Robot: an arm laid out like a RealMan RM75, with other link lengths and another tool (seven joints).
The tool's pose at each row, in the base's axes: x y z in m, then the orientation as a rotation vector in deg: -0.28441, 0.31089, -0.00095, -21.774, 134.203, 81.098; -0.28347, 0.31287, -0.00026, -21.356, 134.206, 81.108; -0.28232, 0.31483, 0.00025, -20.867, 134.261, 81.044; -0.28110, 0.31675, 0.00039, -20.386, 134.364, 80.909; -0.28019, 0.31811, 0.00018, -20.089, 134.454, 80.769; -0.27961, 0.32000, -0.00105, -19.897, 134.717, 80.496; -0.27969, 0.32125, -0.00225, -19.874, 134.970, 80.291; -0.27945, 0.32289, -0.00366, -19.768, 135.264, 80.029; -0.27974, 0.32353, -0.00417, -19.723, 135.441, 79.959; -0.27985, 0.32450, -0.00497, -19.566, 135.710, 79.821; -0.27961, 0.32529, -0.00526, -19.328, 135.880, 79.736; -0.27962, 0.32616, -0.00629, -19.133, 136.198, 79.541; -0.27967, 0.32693, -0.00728, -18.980, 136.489, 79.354; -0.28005, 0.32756, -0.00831, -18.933, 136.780, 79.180; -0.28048, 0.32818, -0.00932, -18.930, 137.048, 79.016; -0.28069, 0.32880, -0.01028, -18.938, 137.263, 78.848
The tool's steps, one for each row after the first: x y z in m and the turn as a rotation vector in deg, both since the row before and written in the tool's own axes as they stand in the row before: -0.00122, 0.00106, 0.00163, 0.057, -0.186, 0.227; -0.00132, 0.00083, 0.00173, 0.129, -0.199, 0.263; -0.00120, 0.00050, 0.00187, 0.187, -0.178, 0.257; -0.00075, 0.00010, 0.00147, 0.159, -0.106, 0.151; -0.00001, -0.00032, 0.00231, 0.275, 0.036, 0.127; 0.00058, -0.00033, 0.00160, 0.203, 0.124, 0.056; 0.00037, -0.00043, 0.00210, 0.263, 0.102, 0.100; 0.00047, 0.00002, 0.00073, 0.098, 0.095, 0.081; 0.00043, -0.00012, 0.00118, 0.182, 0.097, 0.160; -0.00011, 0.00006, 0.00087, 0.134, 0.001, 0.178; 0.00043, -0.00039, 0.00122, 0.237, 0.102, 0.184; 0.00045, -0.00038, 0.00111, 0.219, 0.103, 0.152; 0.00077, -0.00036, 0.00094, 0.195, 0.153, 0.098; 0.00080, -0.00033, 0.00092, 0.176, 0.158, 0.067; 0.00058, -0.00037, 0.00094, 0.163, 0.121, 0.036
